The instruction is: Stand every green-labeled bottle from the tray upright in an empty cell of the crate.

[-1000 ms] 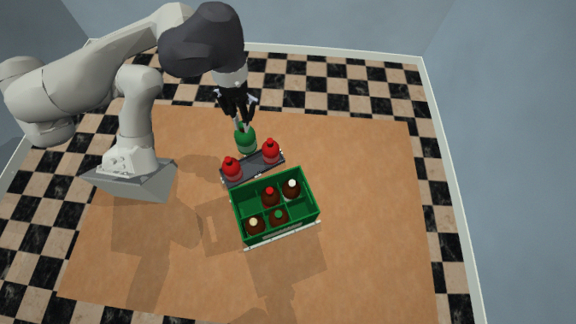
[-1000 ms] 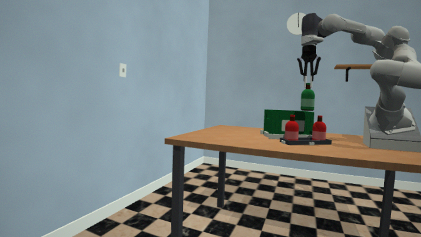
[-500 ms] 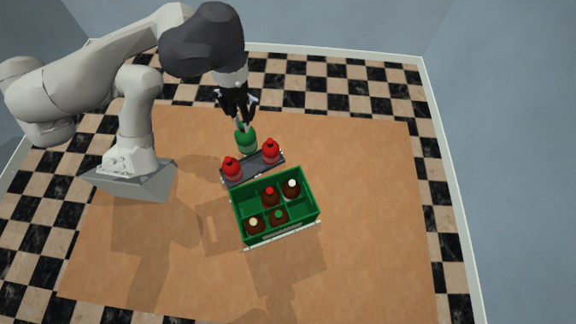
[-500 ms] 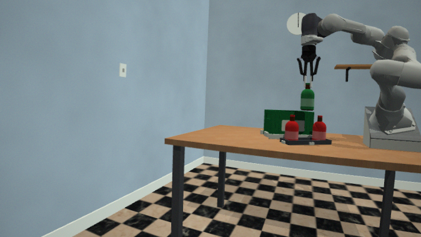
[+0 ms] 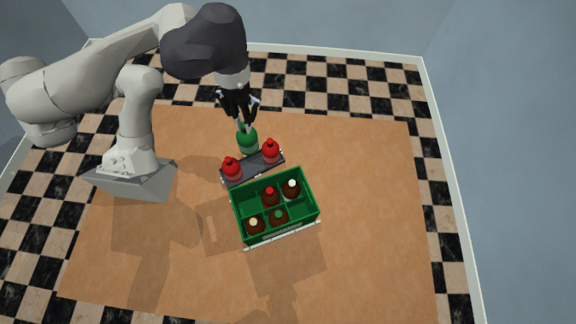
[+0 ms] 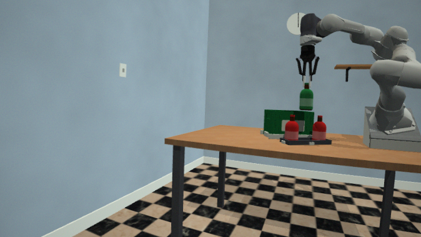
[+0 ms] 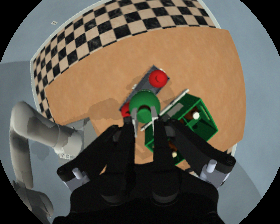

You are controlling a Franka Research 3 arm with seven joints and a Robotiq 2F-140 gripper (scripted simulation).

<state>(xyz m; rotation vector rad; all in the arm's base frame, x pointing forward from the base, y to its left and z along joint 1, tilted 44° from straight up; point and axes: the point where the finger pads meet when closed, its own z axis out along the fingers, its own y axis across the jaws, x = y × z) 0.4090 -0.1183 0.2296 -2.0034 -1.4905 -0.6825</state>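
My hand is 90 mm above the green-labeled bottle. From my hand the other things lie so: green crate: 270 mm below, 190 mm to the right, 100 mm ahead; then dark tray: 340 mm below, 10 mm to the left, 10 mm behind.
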